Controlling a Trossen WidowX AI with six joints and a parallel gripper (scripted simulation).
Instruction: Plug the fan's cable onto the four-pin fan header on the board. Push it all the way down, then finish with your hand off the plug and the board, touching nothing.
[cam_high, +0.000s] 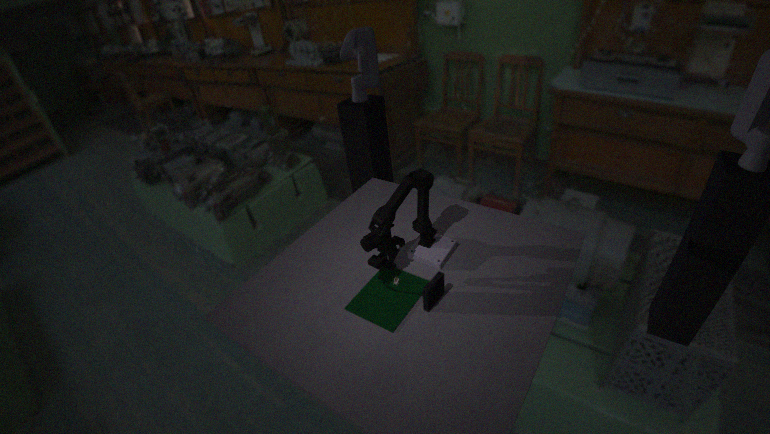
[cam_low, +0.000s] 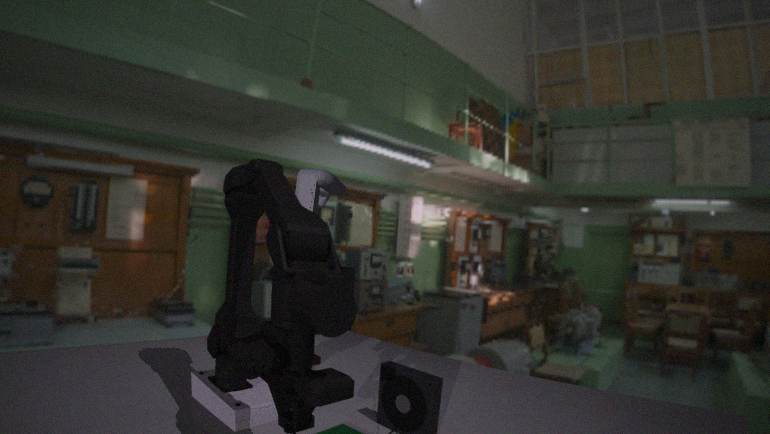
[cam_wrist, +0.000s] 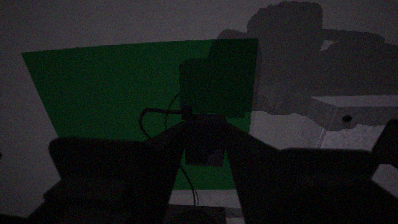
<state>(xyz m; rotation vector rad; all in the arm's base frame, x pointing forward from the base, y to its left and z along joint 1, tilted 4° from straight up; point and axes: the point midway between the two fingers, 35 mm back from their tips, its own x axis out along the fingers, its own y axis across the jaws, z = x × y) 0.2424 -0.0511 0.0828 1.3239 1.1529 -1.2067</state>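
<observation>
The black fan lies 220 mm to the left of my gripper tip, 30 mm ahead of it and 20 mm below it. The rest, counted from my gripper tip: green board: 90 mm below, 90 mm ahead, 50 mm to the left; then dark plug: 10 mm to the left, 10 mm above.
</observation>
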